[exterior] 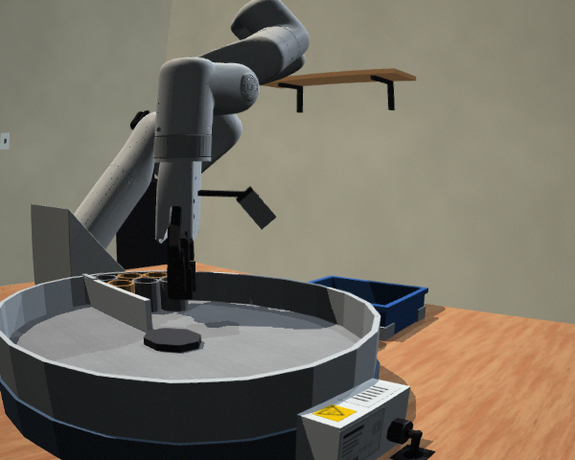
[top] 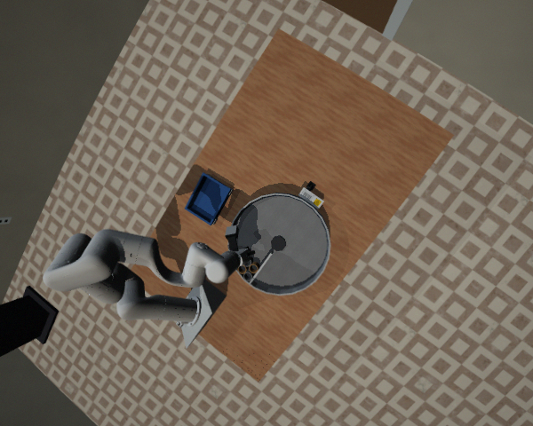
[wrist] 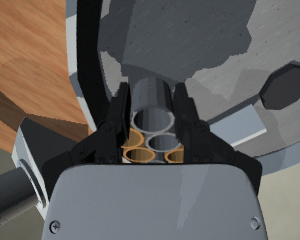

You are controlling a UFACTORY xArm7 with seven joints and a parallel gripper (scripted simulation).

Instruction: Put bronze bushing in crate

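The grey turning table lies 100 mm ahead of my hand, 110 mm to the right of it and 40 mm below it. Also, from my hand: blue crate (100 mm ahead, 260 mm to the left, 70 mm below).
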